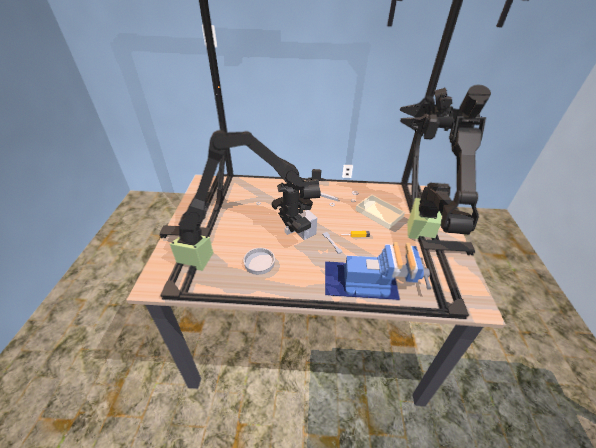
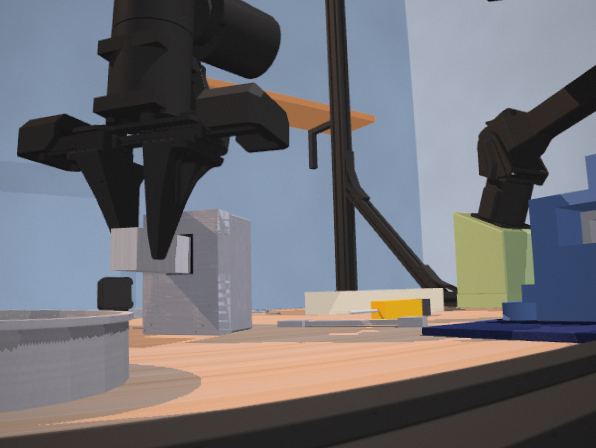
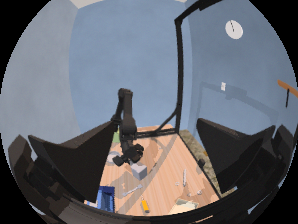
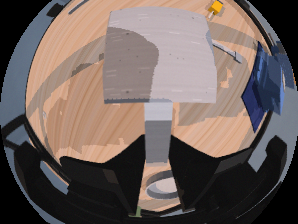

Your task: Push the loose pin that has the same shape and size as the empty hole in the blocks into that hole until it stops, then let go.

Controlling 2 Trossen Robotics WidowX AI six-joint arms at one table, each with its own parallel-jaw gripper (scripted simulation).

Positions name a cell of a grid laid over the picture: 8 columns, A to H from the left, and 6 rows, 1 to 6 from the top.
In view: the left gripper (image 1: F2), the right gripper (image 2: B4), a round grey dish (image 2: A5) and a yellow screwdriver (image 2: F5).
The round grey dish is seen too in image 4 (image 4: E6). The left gripper is seen too in image 3 (image 3: E4). The right gripper also shows in image 1 (image 1: D4) and in image 4 (image 4: E4).
